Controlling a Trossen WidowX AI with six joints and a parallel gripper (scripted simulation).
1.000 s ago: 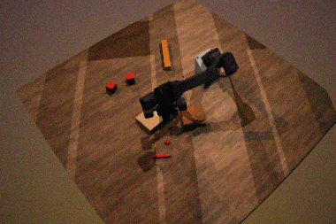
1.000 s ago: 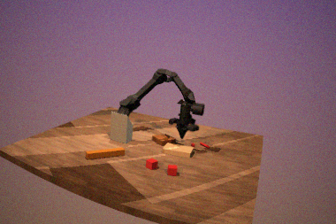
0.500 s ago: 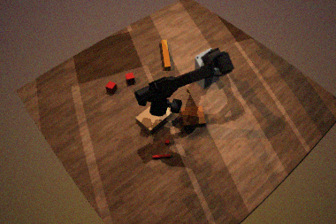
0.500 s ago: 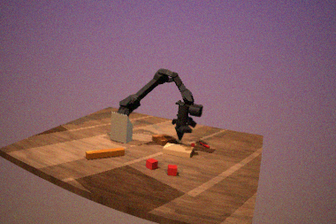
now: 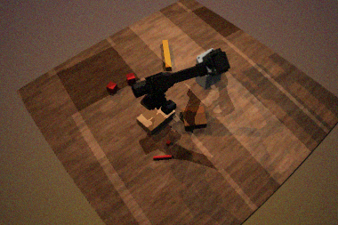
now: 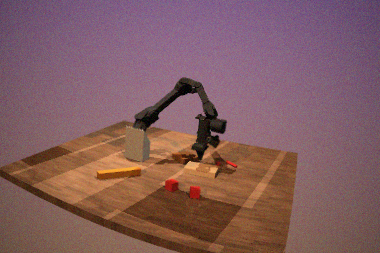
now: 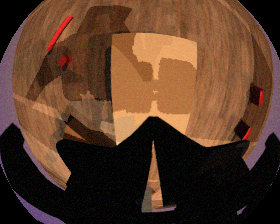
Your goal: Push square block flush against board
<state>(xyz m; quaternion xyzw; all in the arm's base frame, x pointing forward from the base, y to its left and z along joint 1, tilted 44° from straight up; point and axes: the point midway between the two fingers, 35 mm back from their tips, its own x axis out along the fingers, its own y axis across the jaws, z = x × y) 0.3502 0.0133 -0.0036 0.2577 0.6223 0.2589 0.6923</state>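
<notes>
Now: gripper tip 1 cm short of the tan block and 5 cm above it. Also, from my gripper tip: thin red stick (13 cm ahead, 18 cm to the left, 6 cm below); long orange bar (30 cm behind, 28 cm to the right, 5 cm below); orange-brown square block (11 cm behind, 12 cm to the left, 5 cm below).
</notes>
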